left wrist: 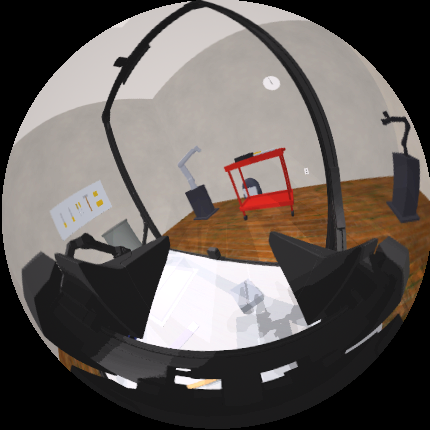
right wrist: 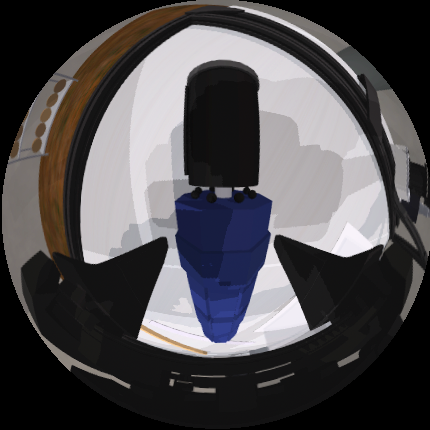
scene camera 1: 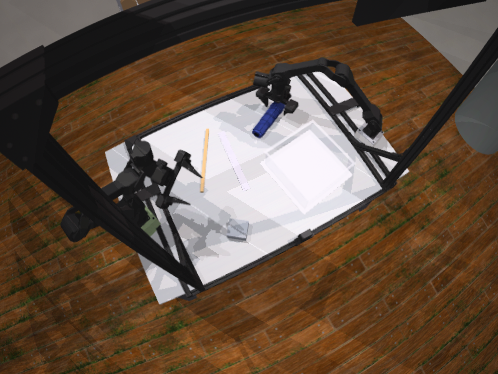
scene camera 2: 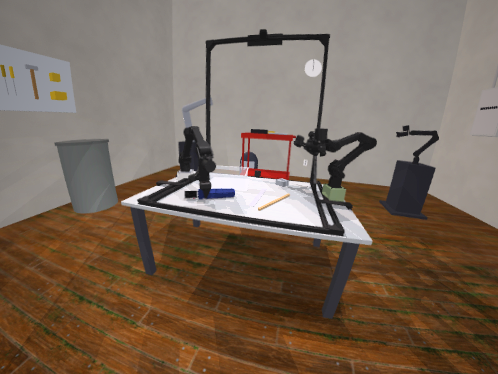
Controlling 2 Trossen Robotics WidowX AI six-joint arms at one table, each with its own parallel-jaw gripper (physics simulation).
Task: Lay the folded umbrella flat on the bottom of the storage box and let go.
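Note:
The folded umbrella (scene camera 1: 268, 120) (scene camera 2: 220, 193) (right wrist: 220, 255), blue with a black handle, lies on the table outside the storage box. The white, clear-walled storage box (scene camera 1: 307, 169) (scene camera 2: 231, 168) stands beside it, lower right of it in scene camera 1. My right gripper (scene camera 1: 277, 103) (scene camera 2: 206, 192) (right wrist: 221, 241) is open, its fingers on either side of the blue part near the handle, with gaps on both sides in the right wrist view. In scene camera 1 the arm hides the handle. My left gripper (scene camera 1: 195, 190) (left wrist: 219, 239) is open and empty above the table's left side, away from the umbrella.
An orange stick (scene camera 1: 204, 160) (scene camera 2: 274, 202) and a pale thin strip (scene camera 1: 233, 161) lie between the left gripper and the storage box. A small grey block (scene camera 1: 237, 230) (scene camera 2: 282, 182) (left wrist: 247, 296) sits near the lower edge in scene camera 1. Black frame bars border the table.

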